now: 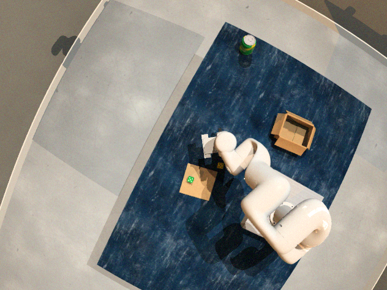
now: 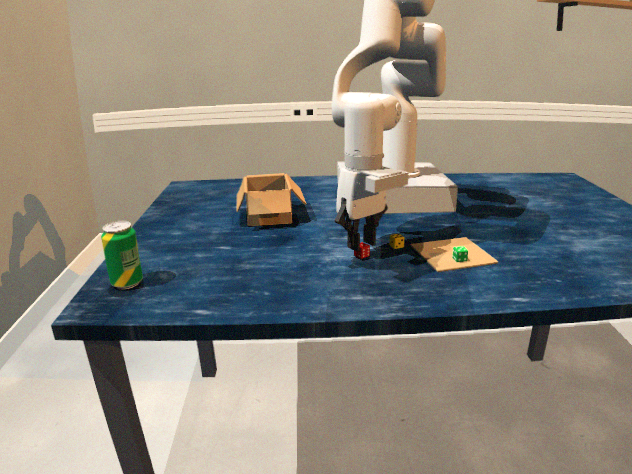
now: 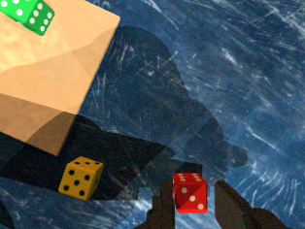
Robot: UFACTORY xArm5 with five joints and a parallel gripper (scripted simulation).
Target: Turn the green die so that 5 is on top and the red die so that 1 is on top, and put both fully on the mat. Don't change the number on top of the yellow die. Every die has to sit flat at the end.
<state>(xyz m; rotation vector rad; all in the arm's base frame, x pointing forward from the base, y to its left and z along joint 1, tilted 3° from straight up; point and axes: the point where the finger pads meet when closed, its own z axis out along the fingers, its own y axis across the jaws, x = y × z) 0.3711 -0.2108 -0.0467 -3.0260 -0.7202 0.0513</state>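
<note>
Right now my hand is 3 cm above the red die. From my hand the other things lie so: mat: 19 cm to the left, 4 cm below, 4 cm ahead; yellow die: 9 cm to the left, 3 cm below, 3 cm behind; green die: 19 cm to the left, 8 cm ahead, 2 cm below.
</note>
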